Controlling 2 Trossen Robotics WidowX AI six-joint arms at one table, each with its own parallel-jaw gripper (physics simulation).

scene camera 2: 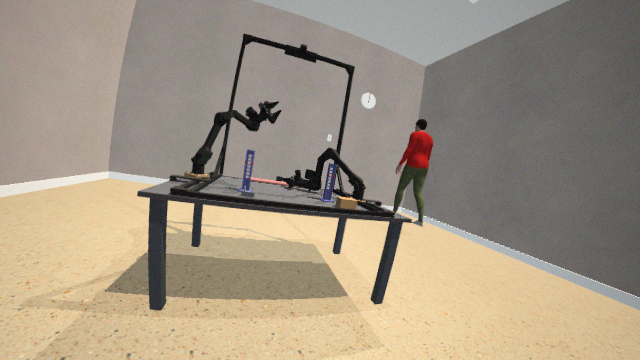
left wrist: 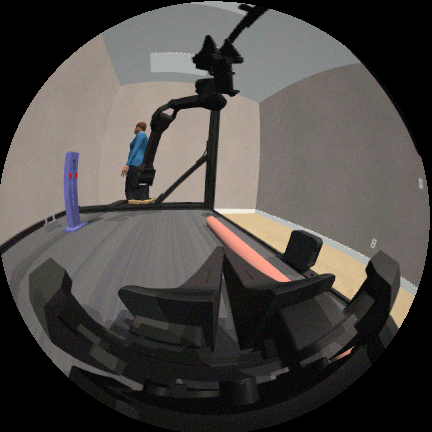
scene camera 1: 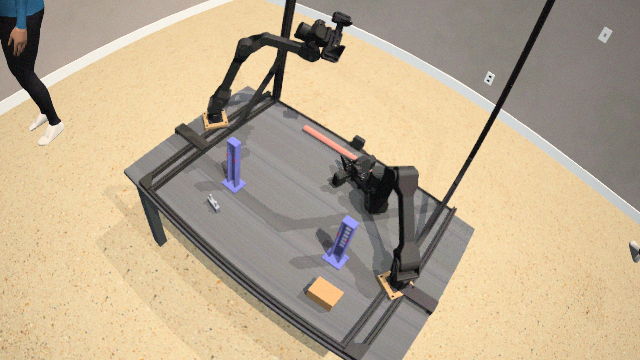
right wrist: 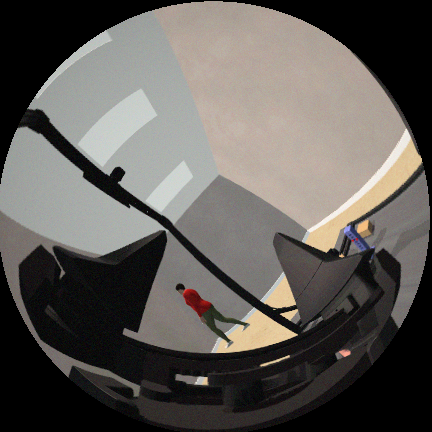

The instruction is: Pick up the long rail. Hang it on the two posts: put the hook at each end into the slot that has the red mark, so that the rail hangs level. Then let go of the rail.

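Where they show: left gripper, between the fingertips: point(scene camera 2: 281, 178) point(left wrist: 221, 250) point(scene camera 1: 341, 154); right gripper, between the fingertips: point(scene camera 2: 279, 105) point(scene camera 1: 348, 33) point(right wrist: 221, 237); left arm's base, origin of its link: point(scene camera 2: 357, 199) point(scene camera 1: 397, 282); right arm's base, origin of its link: point(scene camera 2: 197, 173) point(left wrist: 142, 198) point(scene camera 1: 215, 118).
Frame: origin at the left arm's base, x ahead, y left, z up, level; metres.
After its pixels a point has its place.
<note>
The long salmon-pink rail point(scene camera 1: 325, 140) {x 0.655, y -0.049, z -0.004 m} point(scene camera 2: 267, 181) {x 0.643, y -0.052, z -0.009 m} point(left wrist: 245, 250) {x 0.599, y -0.082, z -0.001 m} lies along the table's far edge; its nearer end is hidden behind my left gripper, and its hooks cannot be made out. My left gripper point(scene camera 1: 346, 162) {x 0.539, y -0.053, z 0.029 m} point(scene camera 2: 280, 179) {x 0.539, y -0.053, z 0.029 m} point(left wrist: 221, 250) {x 0.539, y -0.053, z 0.029 m} is shut and empty, low beside the rail, which passes to the right of the fingertips in the left wrist view. My right gripper point(scene camera 1: 346, 35) {x 0.623, y -0.011, z 0.525 m} point(scene camera 2: 278, 108) {x 0.623, y -0.011, z 0.525 m} point(right wrist: 221, 237) {x 0.623, y -0.011, z 0.525 m} is open and empty, high above the table. Two blue posts with red marks stand upright: one post point(scene camera 1: 234, 160) {x 0.541, y 0.364, z 0.123 m} point(scene camera 2: 248, 170) {x 0.565, y 0.352, z 0.078 m} point(left wrist: 73, 195) {x 0.577, y 0.371, z 0.066 m} at the left, the other point(scene camera 1: 345, 235) {x 0.177, y 0.132, z 0.098 m} point(scene camera 2: 329, 182) {x 0.173, y 0.132, z 0.075 m} point(right wrist: 357, 239) {x 0.191, y 0.138, z 0.114 m} at the right.
An orange block point(scene camera 1: 325, 293) {x 0.047, y 0.245, z 0.026 m} point(scene camera 2: 346, 202) {x 0.051, y 0.274, z 0.010 m} point(right wrist: 365, 228) {x 0.094, y 0.233, z 0.025 m} lies near the right post. A small grey pronged piece point(scene camera 1: 213, 203) {x 0.482, y 0.460, z 0.000 m} point(left wrist: 51, 223) {x 0.491, y 0.452, z -0.006 m} lies near the left post. A black block point(scene camera 1: 357, 142) {x 0.594, y -0.160, z 0.016 m} point(left wrist: 303, 250) {x 0.588, y -0.162, z 0.011 m} stands at the far edge, close beside the rail. A black frame point(scene camera 2: 241, 80) {x 0.955, y 0.055, z 0.668 m} rises over the table.
</note>
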